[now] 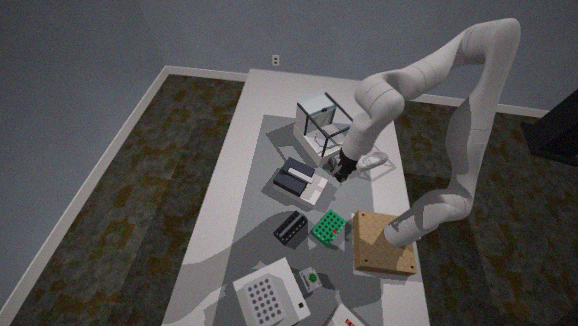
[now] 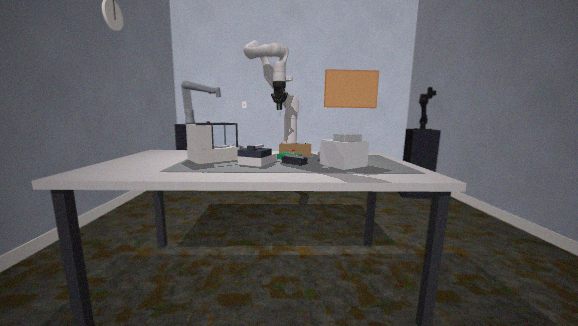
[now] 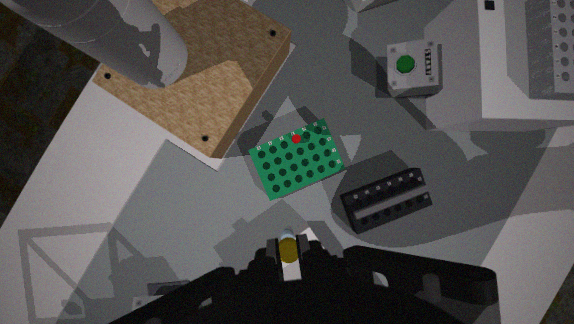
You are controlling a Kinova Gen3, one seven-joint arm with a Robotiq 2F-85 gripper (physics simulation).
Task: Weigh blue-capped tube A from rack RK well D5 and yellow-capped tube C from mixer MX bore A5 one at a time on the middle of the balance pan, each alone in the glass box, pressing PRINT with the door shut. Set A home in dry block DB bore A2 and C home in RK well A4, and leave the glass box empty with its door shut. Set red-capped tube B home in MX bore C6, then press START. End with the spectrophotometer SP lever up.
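Places are measured from the arm's base along level axes (x up, y right, z ahead), in millimetres.
Where they show: gripper, fingertip midpoint: [image 1: 341, 179] [image 2: 279, 110] [image 3: 289, 252]; arm's base, origin of the base link: [image 1: 395, 234] [image 2: 290, 143] [image 3: 156, 57].
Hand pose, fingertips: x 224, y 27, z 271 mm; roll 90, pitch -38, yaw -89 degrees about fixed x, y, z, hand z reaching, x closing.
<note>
Each offset is from my fingertips to the top centre of the thing. "spot": to the spot under its first point.
My gripper [image 1: 343, 179] [image 2: 279, 108] [image 3: 289, 252] is shut on yellow-capped tube C @(dx +13, dy -3, dz -3 mm) [image 3: 288, 251], high above the table between the balance and rack. Green rack RK @(dx -263, dy -62, dz -25 mm) [image 1: 321, 233] [image 2: 283, 157] [image 3: 273, 193] bears red-capped tube B @(dx -239, dy -82, dz -47 mm) [image 1: 335, 231] [image 2: 293, 151] [image 3: 296, 139]. Black block DB @(dx -245, dy -113, dz +124 mm) [image 1: 290, 228] [image 2: 294, 160] [image 3: 350, 215] stands beside it. Balance glass box @(dx -78, dy +340, dz +83 mm) [image 1: 326, 143] [image 2: 237, 135] has a pale panel towards its back; its door state is unclear. Mixer MX @(dx -123, dy -349, dz +76 mm) [image 1: 287, 275] [image 2: 345, 154] [image 3: 497, 95] stands near the START button @(dx -218, dy -273, dz -5 mm) [image 1: 313, 277] [image 3: 405, 64]. Blue-capped tube A cannot be made out.
A navy-and-white instrument @(dx -191, dy +90, dz +141 mm) [image 1: 294, 183] [image 2: 255, 153] with a pale bar stands between the balance and DB. The brown arm base [image 1: 372, 240] [image 2: 300, 149] [image 3: 215, 100] is beside the rack. A white device with red markings @(spot: dx -245, dy -350, dz -123 mm) [image 1: 340, 314] is partly cut off.
</note>
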